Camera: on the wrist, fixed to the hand. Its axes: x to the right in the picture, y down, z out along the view.
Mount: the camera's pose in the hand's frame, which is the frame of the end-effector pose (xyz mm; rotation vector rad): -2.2 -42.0 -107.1 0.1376 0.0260 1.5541
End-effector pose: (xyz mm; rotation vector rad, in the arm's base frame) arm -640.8 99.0 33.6 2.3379 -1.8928 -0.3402
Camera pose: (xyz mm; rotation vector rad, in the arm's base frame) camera -575.2 104.6 127.9 0.3459 -2.9638 0.0241
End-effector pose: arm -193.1 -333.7 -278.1 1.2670 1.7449 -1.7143
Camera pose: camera -191.9 -228.1 -232.5 1.8517 0.2149 -0.7945
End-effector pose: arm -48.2 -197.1 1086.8 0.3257 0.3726 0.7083
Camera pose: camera -72.7 -211.2 975.3 0.7385 0.1261 2.2101
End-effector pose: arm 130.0 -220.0 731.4 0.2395 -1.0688 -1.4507
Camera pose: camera 177.1 -274.7 641.8 -0.4289 -0.9061 0.0274
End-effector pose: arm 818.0 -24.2 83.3 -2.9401 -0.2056 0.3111
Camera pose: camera 834.4 -0.9 194.8 -2.2705 1.9791 0.3932
